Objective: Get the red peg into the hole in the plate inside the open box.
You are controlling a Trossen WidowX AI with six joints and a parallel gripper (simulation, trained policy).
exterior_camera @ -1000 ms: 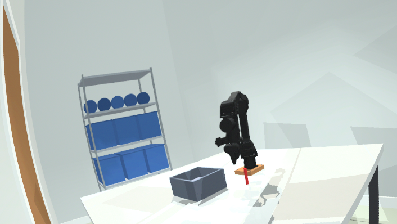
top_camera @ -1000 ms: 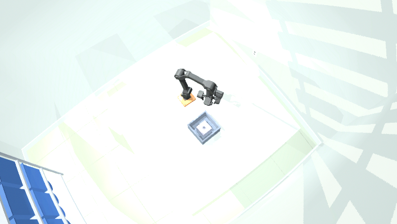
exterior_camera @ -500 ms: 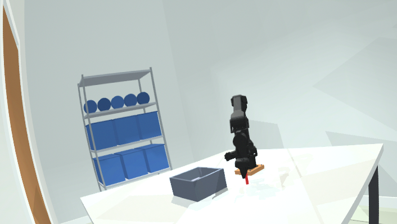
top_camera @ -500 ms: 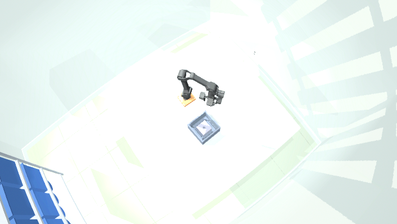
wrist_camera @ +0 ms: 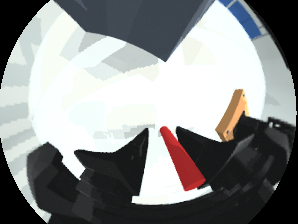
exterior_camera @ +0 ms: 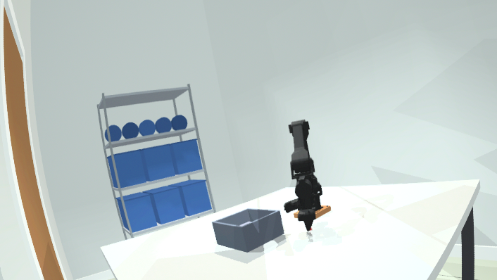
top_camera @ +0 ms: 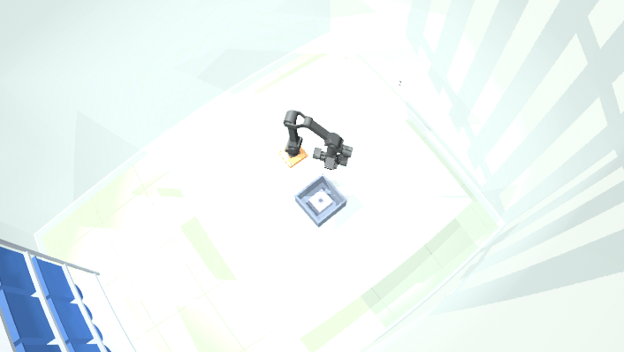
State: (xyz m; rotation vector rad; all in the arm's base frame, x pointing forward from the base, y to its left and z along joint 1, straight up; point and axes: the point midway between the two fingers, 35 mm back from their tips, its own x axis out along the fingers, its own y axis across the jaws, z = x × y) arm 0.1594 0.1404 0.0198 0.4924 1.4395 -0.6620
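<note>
Right now my gripper tip is 17 cm short of the grey box, 15 cm to the left of it and 2 cm below it. The rest, counted from my gripper tip: red peg: 1 cm behind, 3 cm above.
</note>
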